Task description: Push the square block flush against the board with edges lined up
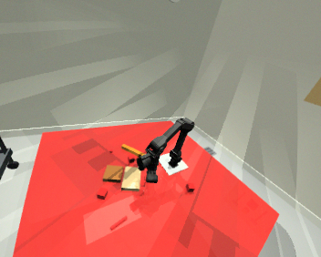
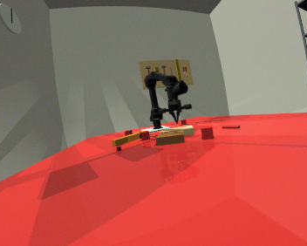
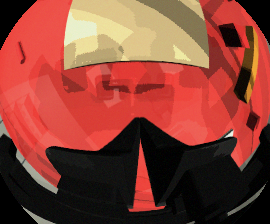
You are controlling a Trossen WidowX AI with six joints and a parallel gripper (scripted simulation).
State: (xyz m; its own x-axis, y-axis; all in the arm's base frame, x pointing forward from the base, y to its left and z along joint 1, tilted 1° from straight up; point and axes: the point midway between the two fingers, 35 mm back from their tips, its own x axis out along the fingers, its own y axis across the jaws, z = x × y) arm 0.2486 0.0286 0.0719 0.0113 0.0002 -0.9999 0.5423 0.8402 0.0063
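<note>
The board lies 90 mm ahead of my gripper tip, 60 mm to the right of it and 30 mm below it. From my gripper tip the other things lie so: orange square block 170 mm ahead, 140 mm to the right, 30 mm below; then thin red bar 250 mm ahead, 130 mm to the left, 40 mm below; then long thin yellow bar 40 mm behind, 270 mm to the right, 30 mm below.
</note>
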